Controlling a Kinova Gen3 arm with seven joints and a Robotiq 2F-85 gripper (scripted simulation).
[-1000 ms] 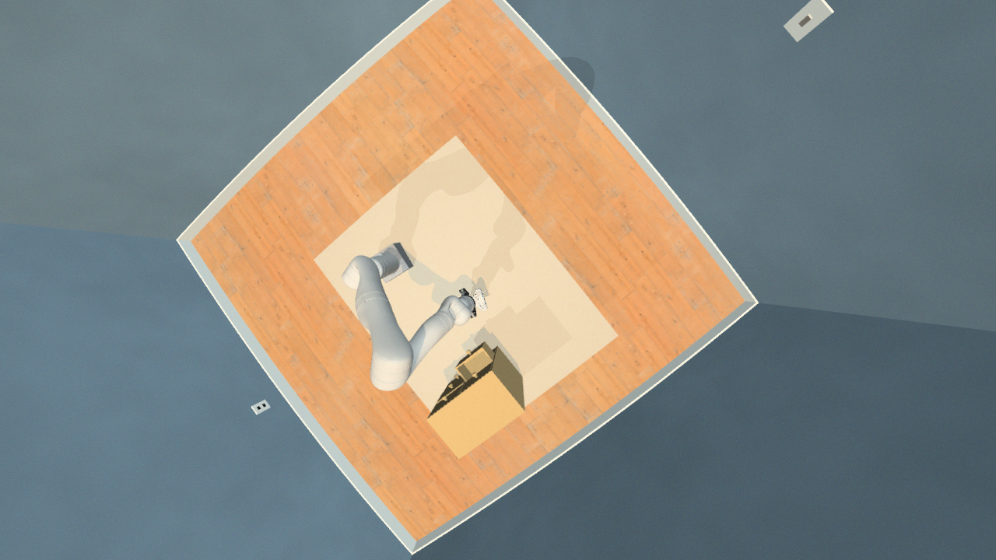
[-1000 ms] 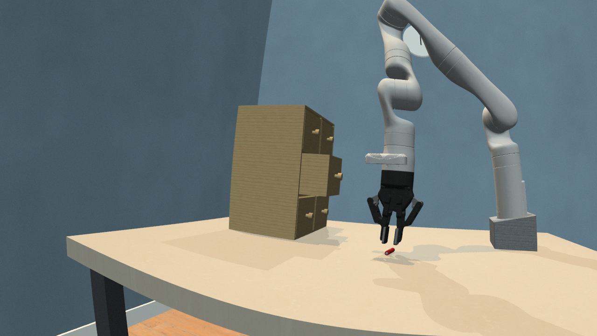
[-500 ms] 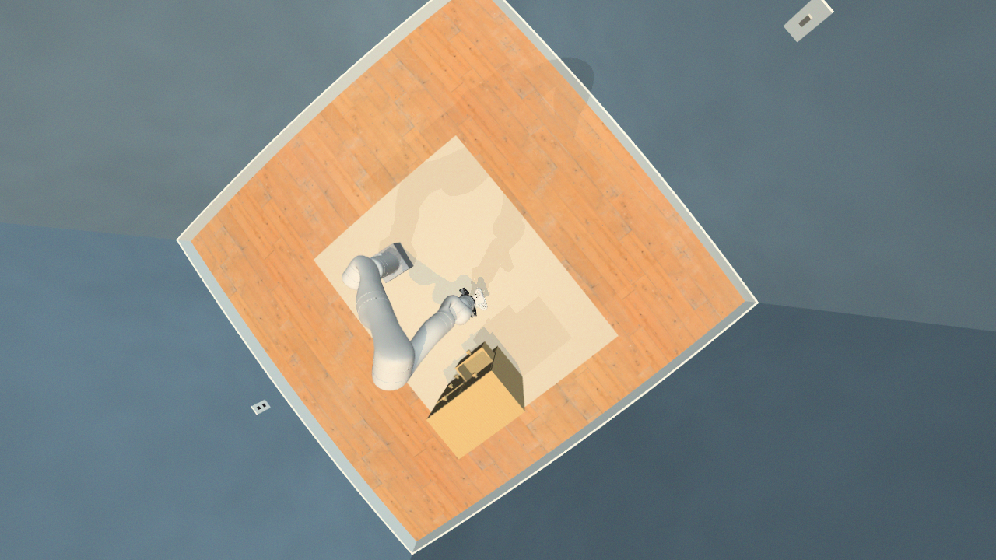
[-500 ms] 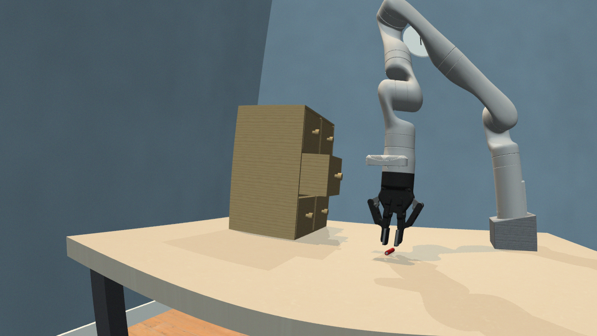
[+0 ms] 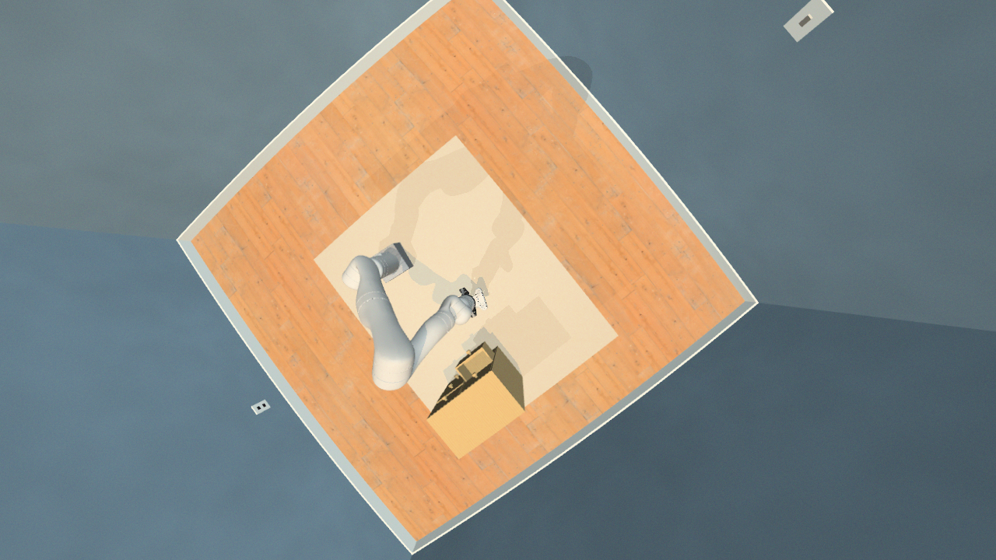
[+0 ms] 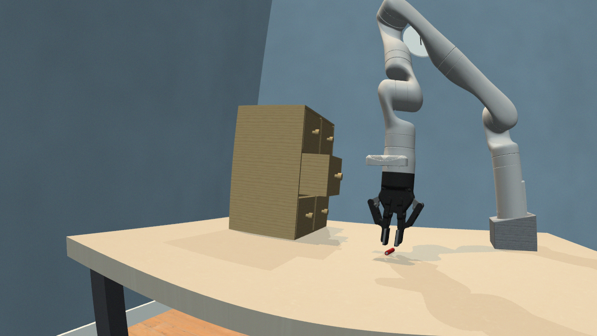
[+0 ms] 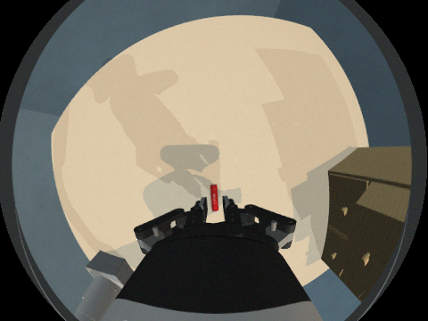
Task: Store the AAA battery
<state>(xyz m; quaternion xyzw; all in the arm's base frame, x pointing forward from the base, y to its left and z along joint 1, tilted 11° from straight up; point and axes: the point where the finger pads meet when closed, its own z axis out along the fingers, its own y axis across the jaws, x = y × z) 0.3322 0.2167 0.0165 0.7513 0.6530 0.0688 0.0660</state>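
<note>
Right now my hand is 30 mm above the red AAA battery.
</note>
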